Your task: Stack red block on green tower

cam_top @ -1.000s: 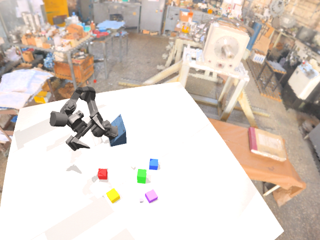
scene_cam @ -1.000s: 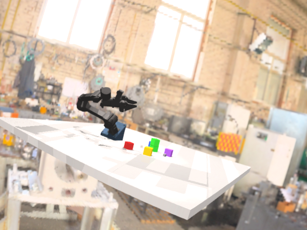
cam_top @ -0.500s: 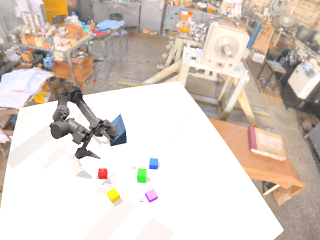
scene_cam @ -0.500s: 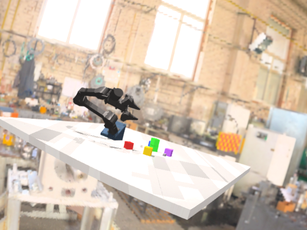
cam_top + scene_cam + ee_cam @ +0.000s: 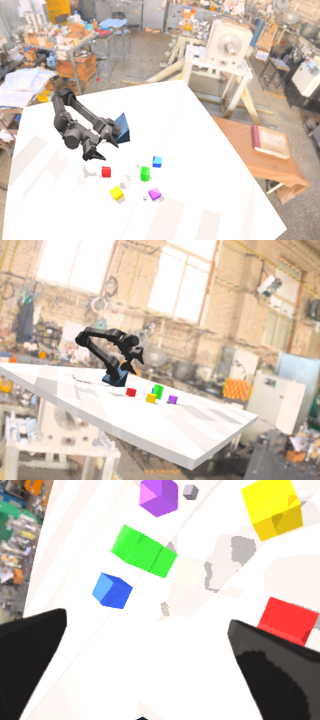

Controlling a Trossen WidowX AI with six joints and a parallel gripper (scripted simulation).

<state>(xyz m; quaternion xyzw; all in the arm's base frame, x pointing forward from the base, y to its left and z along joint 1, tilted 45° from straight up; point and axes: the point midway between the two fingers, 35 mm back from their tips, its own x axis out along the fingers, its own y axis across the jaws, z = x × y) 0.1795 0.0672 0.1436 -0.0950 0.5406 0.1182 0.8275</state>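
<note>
The red block lies 14 cm below my gripper tip, 5 cm to the right of it and 2 cm ahead of it. From my gripper tip the other things lie so: yellow block (14 cm ahead, 13 cm below, 1 cm to the right); blue block (21 cm to the left, 13 cm below); purple block (17 cm to the left, 17 cm ahead, 13 cm below).
</note>
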